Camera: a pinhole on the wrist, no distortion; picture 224 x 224 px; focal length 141.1 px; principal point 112.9 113.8 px. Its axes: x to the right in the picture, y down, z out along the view. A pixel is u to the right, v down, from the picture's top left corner.
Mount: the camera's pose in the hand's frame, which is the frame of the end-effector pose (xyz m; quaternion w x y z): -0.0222 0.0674 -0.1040 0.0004 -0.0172 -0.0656 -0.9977
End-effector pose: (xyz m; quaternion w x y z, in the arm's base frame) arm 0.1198 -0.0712 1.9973 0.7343 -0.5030 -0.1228 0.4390
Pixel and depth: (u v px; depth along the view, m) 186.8 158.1 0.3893
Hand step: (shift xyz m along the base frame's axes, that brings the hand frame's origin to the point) -0.3123 0.0289 0.1989
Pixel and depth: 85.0 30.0 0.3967
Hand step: -0.3024 0.2526 -0.1982
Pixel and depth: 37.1 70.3 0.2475
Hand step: -0.1006 0.1903 -0.1207
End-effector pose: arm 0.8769 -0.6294 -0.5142 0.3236 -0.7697 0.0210 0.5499
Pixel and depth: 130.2 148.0 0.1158
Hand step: -0.0464 -0.0459 -0.0010
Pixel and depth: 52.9 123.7 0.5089
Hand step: -0.2858 0.1980 -0.3026
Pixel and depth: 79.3 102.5 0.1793
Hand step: -0.0889 -0.0377 -0.0858
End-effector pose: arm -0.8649 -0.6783 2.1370 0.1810 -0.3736 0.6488 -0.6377
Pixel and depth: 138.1 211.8 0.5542
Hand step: 0.4824 -0.2508 0.1477
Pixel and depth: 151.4 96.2 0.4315
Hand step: 0.2650 -0.1487 -0.2399
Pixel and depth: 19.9 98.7 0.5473
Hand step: 0.0137 -0.5631 -0.1537
